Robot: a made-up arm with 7 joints. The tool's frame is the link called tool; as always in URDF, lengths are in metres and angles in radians. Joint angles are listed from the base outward. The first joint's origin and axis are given. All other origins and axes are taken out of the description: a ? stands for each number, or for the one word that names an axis. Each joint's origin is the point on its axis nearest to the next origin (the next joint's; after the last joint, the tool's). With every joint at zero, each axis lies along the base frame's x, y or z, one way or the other. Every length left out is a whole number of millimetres.
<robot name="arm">
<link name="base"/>
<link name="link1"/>
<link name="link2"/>
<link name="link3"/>
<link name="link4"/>
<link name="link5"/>
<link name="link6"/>
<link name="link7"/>
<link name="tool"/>
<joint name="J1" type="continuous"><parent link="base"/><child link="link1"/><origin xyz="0.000 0.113 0.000"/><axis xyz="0 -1 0"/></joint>
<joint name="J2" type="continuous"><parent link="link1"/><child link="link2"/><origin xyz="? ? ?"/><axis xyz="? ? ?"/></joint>
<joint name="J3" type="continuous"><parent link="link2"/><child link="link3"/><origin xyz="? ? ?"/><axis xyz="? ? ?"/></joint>
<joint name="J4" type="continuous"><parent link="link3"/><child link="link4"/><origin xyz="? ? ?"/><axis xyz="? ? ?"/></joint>
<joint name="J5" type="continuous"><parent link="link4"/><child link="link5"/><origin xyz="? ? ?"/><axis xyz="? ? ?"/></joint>
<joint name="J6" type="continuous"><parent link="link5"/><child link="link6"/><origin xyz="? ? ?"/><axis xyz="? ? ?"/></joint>
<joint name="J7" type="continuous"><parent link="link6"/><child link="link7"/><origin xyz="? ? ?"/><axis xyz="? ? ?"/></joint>
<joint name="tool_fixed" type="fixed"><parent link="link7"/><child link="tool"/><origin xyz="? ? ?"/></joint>
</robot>
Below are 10 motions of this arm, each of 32 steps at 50 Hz.
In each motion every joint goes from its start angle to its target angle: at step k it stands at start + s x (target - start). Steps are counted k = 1, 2, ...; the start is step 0. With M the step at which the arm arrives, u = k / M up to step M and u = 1 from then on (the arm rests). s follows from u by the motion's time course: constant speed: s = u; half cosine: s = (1 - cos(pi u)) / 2; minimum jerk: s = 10 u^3 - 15 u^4 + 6 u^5.
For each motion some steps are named. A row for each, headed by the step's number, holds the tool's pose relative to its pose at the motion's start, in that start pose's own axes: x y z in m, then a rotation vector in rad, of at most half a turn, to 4 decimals.
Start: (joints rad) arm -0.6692 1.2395 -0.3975 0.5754 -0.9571 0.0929 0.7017
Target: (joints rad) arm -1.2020 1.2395 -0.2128 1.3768 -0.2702 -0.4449 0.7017
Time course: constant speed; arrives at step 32
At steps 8, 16, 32:
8: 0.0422 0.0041 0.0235 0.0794 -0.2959 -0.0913
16: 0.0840 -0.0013 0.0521 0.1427 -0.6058 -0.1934
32: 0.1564 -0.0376 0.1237 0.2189 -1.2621 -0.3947

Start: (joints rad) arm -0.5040 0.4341 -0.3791 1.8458 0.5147 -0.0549 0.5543
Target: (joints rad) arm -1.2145 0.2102 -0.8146 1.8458 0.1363 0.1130 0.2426
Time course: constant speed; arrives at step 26
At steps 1, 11, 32:
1: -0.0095 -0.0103 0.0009 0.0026 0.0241 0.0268
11: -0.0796 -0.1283 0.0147 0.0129 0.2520 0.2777
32: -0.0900 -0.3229 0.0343 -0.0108 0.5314 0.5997

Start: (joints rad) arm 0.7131 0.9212 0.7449 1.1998 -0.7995 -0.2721 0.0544
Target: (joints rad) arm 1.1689 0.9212 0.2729 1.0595 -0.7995 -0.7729 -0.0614
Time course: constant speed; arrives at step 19
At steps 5, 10, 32:
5: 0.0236 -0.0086 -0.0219 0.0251 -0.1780 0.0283
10: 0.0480 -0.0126 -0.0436 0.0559 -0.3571 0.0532
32: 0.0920 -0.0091 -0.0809 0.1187 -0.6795 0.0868

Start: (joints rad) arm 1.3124 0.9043 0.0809 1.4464 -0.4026 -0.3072 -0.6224
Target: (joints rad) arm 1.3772 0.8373 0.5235 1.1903 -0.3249 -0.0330 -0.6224
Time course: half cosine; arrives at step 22
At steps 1, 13, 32:
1: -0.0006 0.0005 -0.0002 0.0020 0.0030 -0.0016
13: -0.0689 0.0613 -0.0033 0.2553 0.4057 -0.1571
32: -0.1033 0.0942 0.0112 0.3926 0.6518 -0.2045

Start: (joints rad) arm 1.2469 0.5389 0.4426 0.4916 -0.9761 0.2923 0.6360
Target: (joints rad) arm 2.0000 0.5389 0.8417 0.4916 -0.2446 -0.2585 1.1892
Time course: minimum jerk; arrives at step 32
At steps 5, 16, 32:
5: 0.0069 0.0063 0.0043 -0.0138 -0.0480 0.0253
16: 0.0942 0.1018 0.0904 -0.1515 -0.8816 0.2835
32: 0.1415 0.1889 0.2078 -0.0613 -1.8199 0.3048

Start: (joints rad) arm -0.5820 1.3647 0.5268 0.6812 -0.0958 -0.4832 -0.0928
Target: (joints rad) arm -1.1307 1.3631 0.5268 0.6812 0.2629 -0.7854 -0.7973
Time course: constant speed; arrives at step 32
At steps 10, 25, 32:
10: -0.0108 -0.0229 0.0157 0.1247 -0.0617 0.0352
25: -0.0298 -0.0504 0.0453 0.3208 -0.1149 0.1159
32: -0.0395 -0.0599 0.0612 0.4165 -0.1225 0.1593

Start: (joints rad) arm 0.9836 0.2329 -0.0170 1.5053 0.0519 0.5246 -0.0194
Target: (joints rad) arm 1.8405 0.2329 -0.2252 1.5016 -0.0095 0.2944 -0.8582
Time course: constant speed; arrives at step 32
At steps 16, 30, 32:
16: 0.1822 -0.0028 0.0036 0.4210 -0.5327 0.0614
30: 0.3279 -0.0004 0.0666 0.7668 -0.9869 0.2768
32: 0.3465 0.0000 0.0797 0.8118 -1.0495 0.3201

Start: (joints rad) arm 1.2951 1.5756 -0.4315 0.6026 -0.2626 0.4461 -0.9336
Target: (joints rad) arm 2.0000 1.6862 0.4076 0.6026 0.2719 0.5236 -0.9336
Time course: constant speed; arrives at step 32
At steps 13, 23, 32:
13: -0.0780 0.0598 -0.0903 0.0307 0.7127 0.3913
23: -0.1733 0.0942 -0.1176 0.0691 1.2253 0.7436
32: -0.2676 0.1097 -0.1036 0.1283 1.6502 1.1021

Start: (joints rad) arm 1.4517 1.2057 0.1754 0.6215 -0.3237 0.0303 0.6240
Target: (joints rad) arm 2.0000 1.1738 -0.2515 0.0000 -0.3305 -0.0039 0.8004
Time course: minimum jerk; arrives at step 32
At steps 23, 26, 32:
23: -0.0616 -0.0208 -0.0236 -0.2663 0.1956 0.2551
26: -0.0673 -0.0231 -0.0230 -0.2924 0.2143 0.2827
32: -0.0704 -0.0243 -0.0225 -0.3062 0.2242 0.2978

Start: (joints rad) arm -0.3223 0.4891 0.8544 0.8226 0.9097 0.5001 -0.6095
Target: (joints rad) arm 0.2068 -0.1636 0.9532 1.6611 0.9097 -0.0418 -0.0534
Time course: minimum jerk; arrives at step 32
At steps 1, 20, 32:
1: 0.0000 -0.0001 0.0000 -0.0004 -0.0001 0.0002
20: -0.0547 -0.1439 0.1795 -0.9804 -0.3580 0.6649
32: -0.0566 -0.1548 0.2616 -1.2380 -0.5498 0.9798

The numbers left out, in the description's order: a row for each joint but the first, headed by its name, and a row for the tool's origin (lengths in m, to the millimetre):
J2: xyz 0.000 0.000 0.000, axis 1 0 0
J3: xyz 0.000 0.000 -0.289, axis 0 0 1
J4: xyz 0.000 0.000 0.000, axis 0 -1 0
J5: xyz 0.000 0.000 -0.316, axis 0 0 1
J6: xyz 0.000 0.000 0.000, axis 0 1 0
J7: xyz 0.000 0.000 0.000, axis -1 0 0
tool: xyz 0.000 0.000 0.000

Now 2 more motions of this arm.
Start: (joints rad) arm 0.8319 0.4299 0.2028 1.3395 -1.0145 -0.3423 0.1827
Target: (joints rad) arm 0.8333 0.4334 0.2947 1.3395 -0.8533 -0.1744 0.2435
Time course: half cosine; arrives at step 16
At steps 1, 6, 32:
1: -0.0002 0.0001 0.0001 0.0004 0.0020 0.0019
6: -0.0072 0.0045 0.0034 0.0136 0.0644 0.0611
32: -0.0231 0.0141 0.0118 0.0395 0.2000 0.2064

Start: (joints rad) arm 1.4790 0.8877 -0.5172 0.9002 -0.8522 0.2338 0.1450
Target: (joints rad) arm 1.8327 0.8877 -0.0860 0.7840 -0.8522 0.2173 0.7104
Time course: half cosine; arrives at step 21
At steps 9, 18, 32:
9: -0.0501 0.0740 -0.0086 -0.0773 0.0962 0.2153
18: -0.1303 0.1573 0.0046 -0.1893 0.1075 0.5704
32: -0.1374 0.1631 0.0069 -0.1986 0.1007 0.6026

